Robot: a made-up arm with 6 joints.
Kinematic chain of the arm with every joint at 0, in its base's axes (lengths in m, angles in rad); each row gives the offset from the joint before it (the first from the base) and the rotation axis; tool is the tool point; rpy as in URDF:
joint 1: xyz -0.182 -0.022 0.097 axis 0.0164 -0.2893 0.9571
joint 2: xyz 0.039 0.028 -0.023 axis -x
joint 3: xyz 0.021 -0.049 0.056 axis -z
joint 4: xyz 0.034 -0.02 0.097 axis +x
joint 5: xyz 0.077 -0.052 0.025 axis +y
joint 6: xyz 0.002 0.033 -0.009 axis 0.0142 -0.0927 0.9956
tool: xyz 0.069 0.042 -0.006 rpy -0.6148 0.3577 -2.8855
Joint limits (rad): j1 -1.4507..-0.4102 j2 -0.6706..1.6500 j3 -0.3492..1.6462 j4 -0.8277..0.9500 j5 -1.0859..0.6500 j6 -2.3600..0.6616
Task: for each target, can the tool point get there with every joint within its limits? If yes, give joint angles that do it. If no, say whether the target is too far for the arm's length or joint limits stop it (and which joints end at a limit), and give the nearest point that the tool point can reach.
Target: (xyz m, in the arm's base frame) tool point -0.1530 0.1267 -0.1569
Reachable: no: joint limits stop it (at a limit: joint 1, joint 2, joint 3, joint 5) | nearest point 0.0316 0.0754 -0.0119 | short by 0.240 m
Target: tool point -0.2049 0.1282 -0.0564
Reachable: no: joint limits stop it (at a limit: joint 1, joint 2, joint 3, joint 4, joint 5) | nearest point -0.3215 -0.0088 0.0913 | short by 0.233 m
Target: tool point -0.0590 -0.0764 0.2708
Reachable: yes | joints -1.0159 1.2040 0.8689 0.5442 0.4219 -1.7896
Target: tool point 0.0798 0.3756 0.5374
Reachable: no: too far | nearest point -0.0160 0.1826 0.3073 | short by 0.315 m
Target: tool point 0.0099 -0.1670 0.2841
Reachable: yes | joints -0.9265 0.8169 0.3194 -0.4047 0.0496 -1.4274
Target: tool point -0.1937 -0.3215 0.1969
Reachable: yes | joints -1.3173 -0.2861 0.0387 -0.3485 -0.4811 -0.8329
